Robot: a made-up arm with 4 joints. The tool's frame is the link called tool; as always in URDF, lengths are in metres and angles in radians. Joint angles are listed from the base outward. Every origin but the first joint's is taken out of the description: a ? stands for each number. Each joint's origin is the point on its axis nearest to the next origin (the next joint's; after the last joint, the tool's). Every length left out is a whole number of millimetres.
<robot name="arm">
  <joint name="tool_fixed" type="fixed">
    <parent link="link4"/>
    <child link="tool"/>
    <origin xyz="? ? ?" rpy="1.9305 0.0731 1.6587"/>
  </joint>
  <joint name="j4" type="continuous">
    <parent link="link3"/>
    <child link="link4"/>
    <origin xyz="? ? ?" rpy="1.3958 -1.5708 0"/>
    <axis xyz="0 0 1"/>
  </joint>
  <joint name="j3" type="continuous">
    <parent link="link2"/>
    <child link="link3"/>
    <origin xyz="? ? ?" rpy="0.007 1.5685 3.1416"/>
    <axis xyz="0 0 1"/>
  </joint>
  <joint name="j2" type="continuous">
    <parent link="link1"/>
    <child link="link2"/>
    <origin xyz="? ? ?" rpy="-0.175 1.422 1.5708"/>
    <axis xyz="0 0 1"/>
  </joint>
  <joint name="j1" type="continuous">
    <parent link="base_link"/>
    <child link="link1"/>
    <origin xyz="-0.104 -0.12 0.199" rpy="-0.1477 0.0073 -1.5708"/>
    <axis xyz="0 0 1"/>
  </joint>
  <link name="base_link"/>
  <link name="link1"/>
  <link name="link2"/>
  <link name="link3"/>
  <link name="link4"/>
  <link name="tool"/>
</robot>
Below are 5 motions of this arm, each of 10 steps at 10 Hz.
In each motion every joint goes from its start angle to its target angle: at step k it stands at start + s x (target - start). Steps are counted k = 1, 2, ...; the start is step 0. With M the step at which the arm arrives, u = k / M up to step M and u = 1 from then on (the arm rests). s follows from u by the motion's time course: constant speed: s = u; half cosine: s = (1 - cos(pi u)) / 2; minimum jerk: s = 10 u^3 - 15 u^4 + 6 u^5.
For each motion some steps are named. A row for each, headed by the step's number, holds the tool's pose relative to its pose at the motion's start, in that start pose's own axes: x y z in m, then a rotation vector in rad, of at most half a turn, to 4 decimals.
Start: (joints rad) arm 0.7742 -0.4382 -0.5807 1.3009
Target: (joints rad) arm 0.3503 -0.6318 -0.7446 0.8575
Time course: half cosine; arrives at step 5
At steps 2, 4, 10:
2: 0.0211 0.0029 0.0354 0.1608 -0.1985 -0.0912
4: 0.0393 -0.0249 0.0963 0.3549 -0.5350 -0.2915
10: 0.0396 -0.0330 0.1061 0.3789 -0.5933 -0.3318

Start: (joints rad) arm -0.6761 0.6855 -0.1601 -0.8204
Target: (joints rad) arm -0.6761 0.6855 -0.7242 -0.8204
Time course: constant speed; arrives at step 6
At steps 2, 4, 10:
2: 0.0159 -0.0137 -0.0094 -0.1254 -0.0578 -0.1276
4: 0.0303 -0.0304 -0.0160 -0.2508 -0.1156 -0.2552
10: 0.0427 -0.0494 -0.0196 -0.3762 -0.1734 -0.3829

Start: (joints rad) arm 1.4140 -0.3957 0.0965 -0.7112
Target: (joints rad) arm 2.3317 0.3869 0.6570 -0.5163
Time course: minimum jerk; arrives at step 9
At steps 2, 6, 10:
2: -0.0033 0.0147 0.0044 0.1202 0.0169 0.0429
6: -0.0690 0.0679 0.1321 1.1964 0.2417 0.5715
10: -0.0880 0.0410 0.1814 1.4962 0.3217 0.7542

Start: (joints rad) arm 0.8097 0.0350 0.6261 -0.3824
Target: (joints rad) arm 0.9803 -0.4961 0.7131 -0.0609
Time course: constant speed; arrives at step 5
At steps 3, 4, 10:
3: -0.0675 -0.1000 -0.0035 -0.2653 0.3508 0.0858
4: -0.0858 -0.1373 0.0047 -0.3648 0.4585 0.1063
10: -0.1012 -0.1757 0.0178 -0.4698 0.5608 0.1221

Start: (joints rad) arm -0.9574 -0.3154 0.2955 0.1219
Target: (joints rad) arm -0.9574 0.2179 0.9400 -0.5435
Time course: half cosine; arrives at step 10
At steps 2, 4, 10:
2: -0.0035 0.0201 0.0082 0.0437 -0.0393 0.0891
4: -0.0167 0.0694 0.0358 0.1776 -0.1577 0.3149
10: -0.0774 0.1515 0.1383 0.6427 -0.5587 0.8330

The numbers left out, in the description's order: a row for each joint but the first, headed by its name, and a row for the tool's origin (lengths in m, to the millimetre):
tool: -0.084 0.125 0
j4: 0.079 -0.129 0
j3: 0.212 0.023 0
j2: 0.046 -0.091 0

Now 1 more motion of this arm.
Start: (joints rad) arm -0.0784 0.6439 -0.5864 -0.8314
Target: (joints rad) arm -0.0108 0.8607 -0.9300 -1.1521
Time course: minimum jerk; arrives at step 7
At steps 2, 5, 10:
2: 0.0053 0.0037 0.0064 -0.0138 -0.0342 -0.0335
5: 0.0296 0.0173 0.0377 -0.1269 -0.1796 -0.1757
10: 0.0342 0.0194 0.0438 -0.1584 -0.2042 -0.1989

